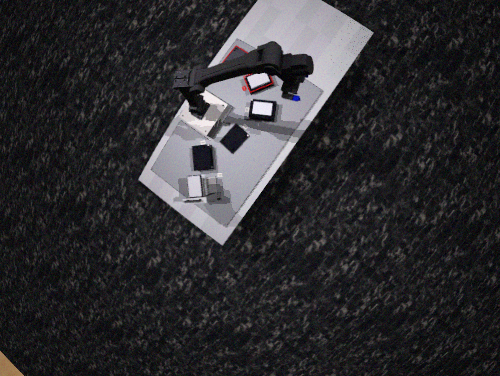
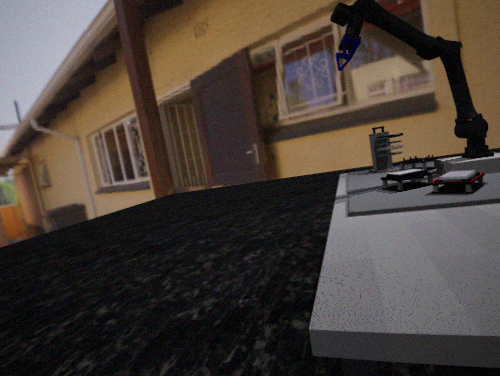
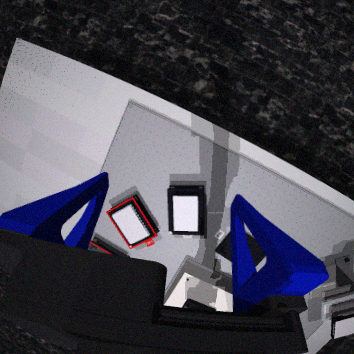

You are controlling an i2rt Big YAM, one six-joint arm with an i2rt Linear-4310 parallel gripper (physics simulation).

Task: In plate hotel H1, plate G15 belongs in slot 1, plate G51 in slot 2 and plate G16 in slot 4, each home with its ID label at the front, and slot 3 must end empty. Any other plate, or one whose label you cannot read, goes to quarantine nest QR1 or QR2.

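Pixels of known places: gripper, fingertip midpoint: (image 1: pixel 302 88) (image 2: pixel 342 65) (image 3: pixel 171 189); arm's base at its link origin: (image 1: pixel 200 109) (image 2: pixel 476 156).
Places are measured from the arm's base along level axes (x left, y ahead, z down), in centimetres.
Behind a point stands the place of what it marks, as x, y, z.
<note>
My gripper (image 1: pixel 291 95) (image 2: pixel 345 60) {26.8, 54.1, -47.0} (image 3: pixel 171 189) {26.8, 54.1, -47.0} is open and empty, high above the mat. A white plate (image 1: pixel 258 80) {35.5, 22.4, 0.7} (image 2: pixel 457 174) {38.0, 22.3, 0.7} (image 3: pixel 131 224) {35.8, 22.3, 0.7} sits in a red-rimmed nest (image 1: pixel 262 89) {33.1, 26.5, 5.6} (image 3: pixel 120 205) {42.2, 26.3, 2.1}. Another white plate (image 1: pixel 262 108) {21.0, 34.8, -0.4} (image 2: pixel 407 172) {22.4, 34.5, -0.1} (image 3: pixel 185 214) {20.7, 34.5, -0.4} sits in a black nest (image 1: pixel 274 111) (image 3: pixel 201 211) beside it. A second red-rimmed nest (image 1: pixel 236 52) {45.6, -1.8, 2.1} (image 3: pixel 101 245) {44.6, 4.7, 5.6} is partly hidden by the arm or gripper. The grey hotel (image 2: pixel 381 150) stands at the mat's far end, with a white plate (image 1: pixel 194 186) {-40.2, 28.8, -16.0} (image 3: pixel 344 326) {-37.8, 27.5, -16.0} at it; its slot cannot be told. Labels are unreadable.
Two dark nests or stands, one turned diagonally (image 1: pixel 235 138) {-3.9, 29.4, 4.9} (image 3: pixel 225 246) {2.1, 27.6, 4.9} and one squarer (image 1: pixel 203 157) {-25.4, 19.1, 0.1}, lie between the black nest and the hotel. The arm's pale base (image 1: pixel 217 107) {6.8, 9.3, 0.0} (image 3: pixel 177 296) {9.5, 2.7, 0.0} stands at the table's side. The table edge (image 2: pixel 400 345) {111.6, 56.4, 9.1} drops to dark ground.
</note>
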